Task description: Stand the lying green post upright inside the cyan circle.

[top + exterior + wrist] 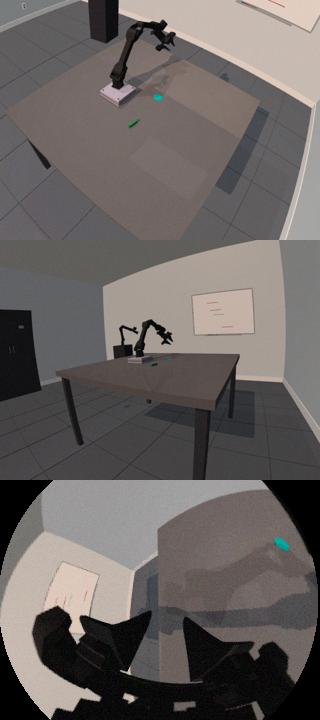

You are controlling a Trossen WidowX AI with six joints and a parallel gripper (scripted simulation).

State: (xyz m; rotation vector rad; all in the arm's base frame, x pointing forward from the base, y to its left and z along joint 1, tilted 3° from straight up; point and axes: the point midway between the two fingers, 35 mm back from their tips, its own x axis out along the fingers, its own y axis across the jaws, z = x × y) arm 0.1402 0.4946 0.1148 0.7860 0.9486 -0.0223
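Now: gripper tip 8 cm short of the green post, 70 cm to the left of it and 13 cm above it. Round my gripper tip: cyan circle: 11 cm ahead, 42 cm to the right, 13 cm below.
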